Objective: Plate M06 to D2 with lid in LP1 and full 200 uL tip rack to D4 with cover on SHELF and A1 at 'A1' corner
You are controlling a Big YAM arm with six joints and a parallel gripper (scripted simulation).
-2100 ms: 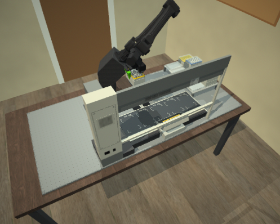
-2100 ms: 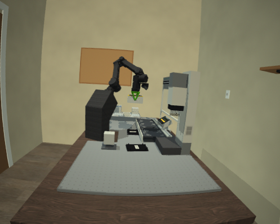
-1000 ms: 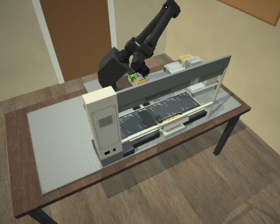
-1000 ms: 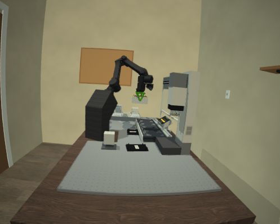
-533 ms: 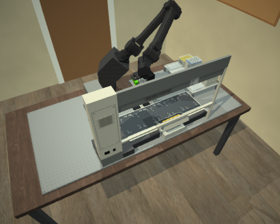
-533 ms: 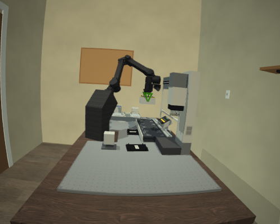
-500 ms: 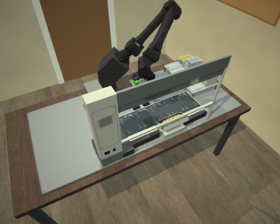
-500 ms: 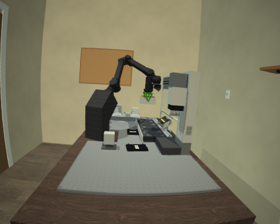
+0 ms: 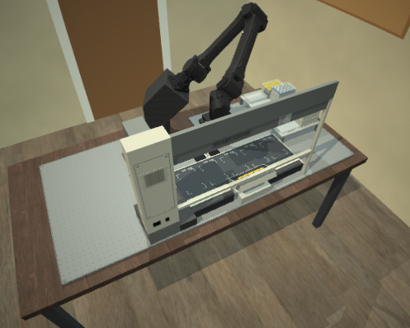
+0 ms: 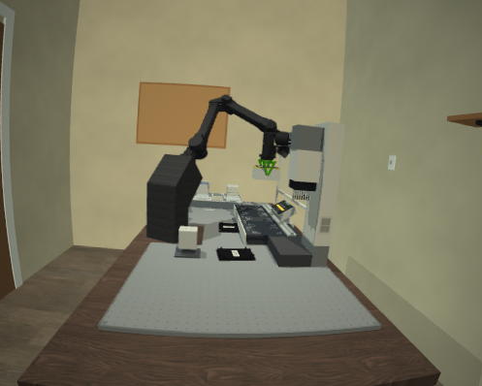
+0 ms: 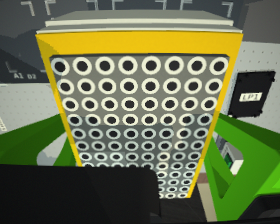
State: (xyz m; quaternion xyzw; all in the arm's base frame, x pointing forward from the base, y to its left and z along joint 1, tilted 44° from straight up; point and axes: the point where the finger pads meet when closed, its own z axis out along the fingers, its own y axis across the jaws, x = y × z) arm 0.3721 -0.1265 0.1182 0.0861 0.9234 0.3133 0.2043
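My hand is 10 mm to the left of the yellow-framed tip rack and 10 mm below it. From my hand the other things lie so: RG label 310 mm below, 160 mm behind, 60 mm to the left; then grey gantry beam 190 mm ahead, 190 mm above, 80 mm to the left; then perforated board 320 mm below, 160 mm behind, 20 mm to the left.
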